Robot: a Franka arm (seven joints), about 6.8 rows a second.
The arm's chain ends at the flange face. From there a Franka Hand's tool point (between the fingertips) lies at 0.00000 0.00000 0.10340 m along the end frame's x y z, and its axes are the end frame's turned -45 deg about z.
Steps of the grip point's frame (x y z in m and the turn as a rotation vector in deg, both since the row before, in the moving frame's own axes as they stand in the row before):
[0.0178, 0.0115, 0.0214, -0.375, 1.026, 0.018]
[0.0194, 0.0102, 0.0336, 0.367, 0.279, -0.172]
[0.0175, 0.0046, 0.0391, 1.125, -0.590, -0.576]
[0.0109, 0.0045, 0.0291, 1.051, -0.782, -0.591]
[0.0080, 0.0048, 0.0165, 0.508, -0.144, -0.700]
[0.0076, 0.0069, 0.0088, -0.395, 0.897, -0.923]
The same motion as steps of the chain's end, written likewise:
[0.0189, -0.0036, 0.0214, 0.460, 0.991, 0.018]
[0.0210, -0.0057, 0.0336, 0.457, -0.062, -0.172]
[0.0178, -0.0085, 0.0391, 0.378, -1.213, -0.576]
[0.0132, -0.0042, 0.0291, 0.190, -1.296, -0.591]
[0.0099, -0.0018, 0.0165, 0.257, -0.461, -0.700]
[0.0086, 0.0002, 0.0088, 0.355, 0.914, -0.923]

